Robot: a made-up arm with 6 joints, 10 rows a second.
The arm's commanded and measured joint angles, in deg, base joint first. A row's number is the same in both.
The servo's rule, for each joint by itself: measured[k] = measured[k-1] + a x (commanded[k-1-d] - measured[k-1]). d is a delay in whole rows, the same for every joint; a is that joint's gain. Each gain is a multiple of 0.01, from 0.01 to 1. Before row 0 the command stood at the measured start. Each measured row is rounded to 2 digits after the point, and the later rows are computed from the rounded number. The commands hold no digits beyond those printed.
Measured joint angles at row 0:
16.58 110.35 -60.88 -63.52 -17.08 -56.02
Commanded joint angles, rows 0 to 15:
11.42 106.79 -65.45 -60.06 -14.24 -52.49
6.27 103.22 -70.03 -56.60 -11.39 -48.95
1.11 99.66 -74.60 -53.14 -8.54 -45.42
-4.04 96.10 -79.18 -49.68 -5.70 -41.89
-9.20 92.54 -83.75 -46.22 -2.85 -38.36
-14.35 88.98 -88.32 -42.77 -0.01 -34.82
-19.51 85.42 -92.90 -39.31 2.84 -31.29
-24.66 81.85 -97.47 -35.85 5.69 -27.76
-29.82 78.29 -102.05 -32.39 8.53 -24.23
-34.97 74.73 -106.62 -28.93 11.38 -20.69
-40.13 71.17 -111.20 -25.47 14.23 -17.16
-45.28 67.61 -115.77 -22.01 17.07 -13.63
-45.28 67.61 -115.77 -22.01 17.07 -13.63
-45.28 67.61 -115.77 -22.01 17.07 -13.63
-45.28 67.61 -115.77 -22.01 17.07 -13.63
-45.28 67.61 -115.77 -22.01 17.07 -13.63
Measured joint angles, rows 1 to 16:
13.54 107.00 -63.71 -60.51 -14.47 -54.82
9.25 103.45 -67.63 -57.11 -11.64 -52.82
4.45 99.89 -71.95 -53.66 -8.79 -50.30
-0.56 96.33 -76.43 -50.20 -5.95 -47.44
-5.66 92.77 -80.97 -46.74 -3.10 -44.35
-10.79 89.21 -85.53 -43.29 -0.26 -41.11
-15.93 85.65 -90.10 -39.83 2.59 -37.77
-21.08 82.08 -94.67 -36.37 5.44 -34.37
-26.24 78.52 -99.25 -32.91 8.28 -30.92
-31.39 74.96 -103.82 -29.45 11.13 -27.44
-36.55 71.40 -108.40 -25.99 13.98 -23.94
-41.70 67.84 -112.97 -22.53 16.82 -20.43
-43.81 67.62 -114.71 -22.08 17.05 -18.12
-44.68 67.61 -115.37 -22.02 17.07 -16.59
-45.03 67.61 -115.62 -22.01 17.07 -15.58
-45.18 67.61 -115.71 -22.01 17.07 -14.92
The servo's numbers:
d 0
a 0.59 0.94 0.62 0.87 0.92 0.34

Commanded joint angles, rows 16 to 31:
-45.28 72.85 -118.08 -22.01 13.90 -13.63
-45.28 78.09 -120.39 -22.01 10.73 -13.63
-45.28 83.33 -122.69 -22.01 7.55 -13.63
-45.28 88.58 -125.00 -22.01 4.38 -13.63
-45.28 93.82 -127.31 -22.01 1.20 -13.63
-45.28 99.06 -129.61 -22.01 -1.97 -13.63
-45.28 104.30 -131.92 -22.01 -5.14 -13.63
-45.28 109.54 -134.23 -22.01 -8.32 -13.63
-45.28 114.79 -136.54 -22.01 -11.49 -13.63
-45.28 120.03 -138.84 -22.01 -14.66 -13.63
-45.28 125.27 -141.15 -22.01 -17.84 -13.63
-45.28 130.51 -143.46 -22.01 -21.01 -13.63
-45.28 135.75 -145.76 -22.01 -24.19 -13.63
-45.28 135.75 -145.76 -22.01 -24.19 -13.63
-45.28 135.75 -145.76 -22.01 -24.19 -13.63
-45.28 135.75 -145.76 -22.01 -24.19 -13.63
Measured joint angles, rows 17 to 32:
-45.24 72.54 -117.18 -22.01 14.15 -14.48
-45.26 77.76 -119.17 -22.01 11.00 -14.19
-45.27 83.00 -121.35 -22.01 7.83 -14.00
-45.28 88.25 -123.61 -22.01 4.66 -13.87
-45.28 93.49 -125.90 -22.01 1.48 -13.79
-45.28 98.73 -128.20 -22.01 -1.69 -13.74
-45.28 103.97 -130.51 -22.01 -4.86 -13.70
-45.28 109.21 -132.82 -22.01 -8.04 -13.68
-45.28 114.46 -135.13 -22.01 -11.21 -13.66
-45.28 119.70 -137.43 -22.01 -14.38 -13.65
-45.28 124.94 -139.74 -22.01 -17.56 -13.64
-45.28 130.18 -142.05 -22.01 -20.73 -13.64
-45.28 135.42 -144.35 -22.01 -23.91 -13.64
-45.28 135.73 -145.22 -22.01 -24.17 -13.64
-45.28 135.75 -145.55 -22.01 -24.19 -13.64
-45.28 135.75 -145.68 -22.01 -24.19 -13.64

